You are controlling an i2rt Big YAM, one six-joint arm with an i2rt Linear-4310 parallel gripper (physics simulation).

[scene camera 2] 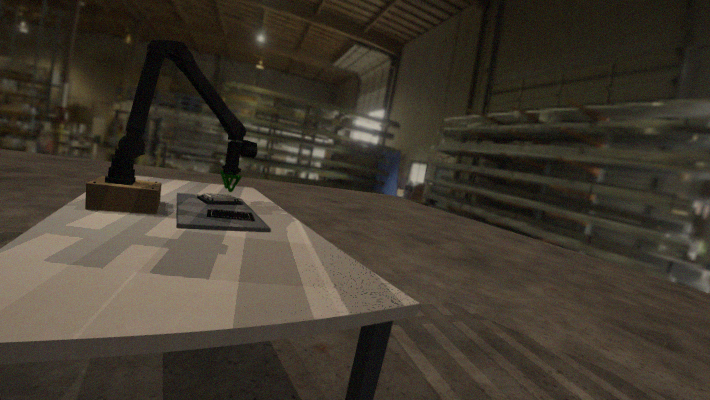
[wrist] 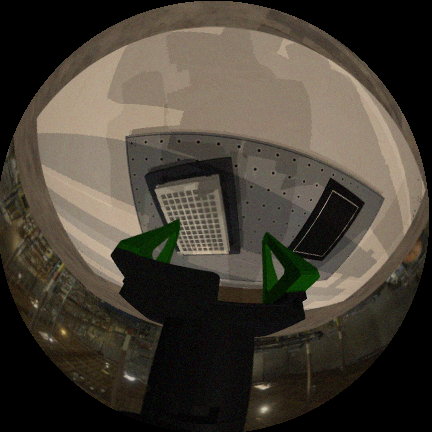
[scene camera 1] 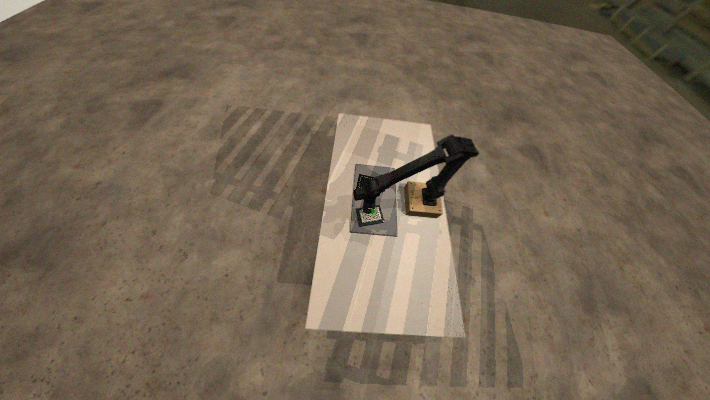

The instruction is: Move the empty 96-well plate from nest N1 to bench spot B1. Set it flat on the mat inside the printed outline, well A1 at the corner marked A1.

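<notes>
The white 96-well plate sits in the black nest N1 on the grey perforated board. The black mat with a thin white printed outline lies at the board's other end; in scene camera 1 the arm partly covers it. The A1 mark cannot be made out. My gripper has green fingers, stands wide open and holds nothing. It hangs above the plate, pointing down. In the wrist view the left fingertip overlaps the plate's edge, and the right one shows between plate and mat.
The grey board lies on the pale table. The arm's base stands on a wooden block beside the board. Striped shadows cross the table.
</notes>
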